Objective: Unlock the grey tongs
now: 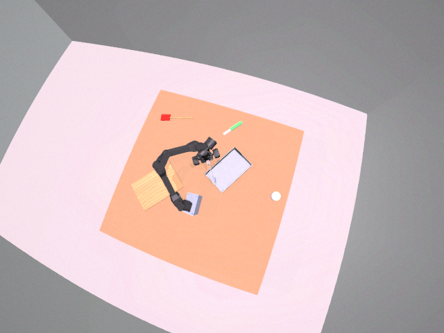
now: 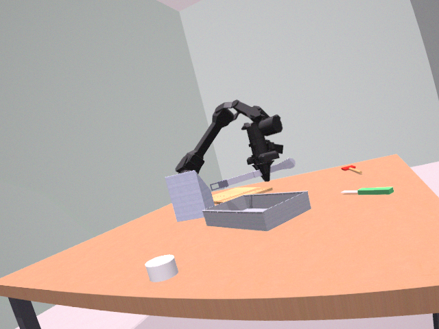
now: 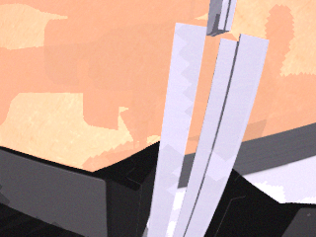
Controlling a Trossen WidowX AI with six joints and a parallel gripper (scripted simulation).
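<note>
Right now my gripper tip is 330 mm to the right of the wooden board, 290 mm past it and 80 mm above it. Round my gripper tip: white cylinder 550 mm to the right, 100 mm behind, 70 mm below; grey roasting tin 160 mm to the right, 60 mm below, 20 mm behind.
</note>
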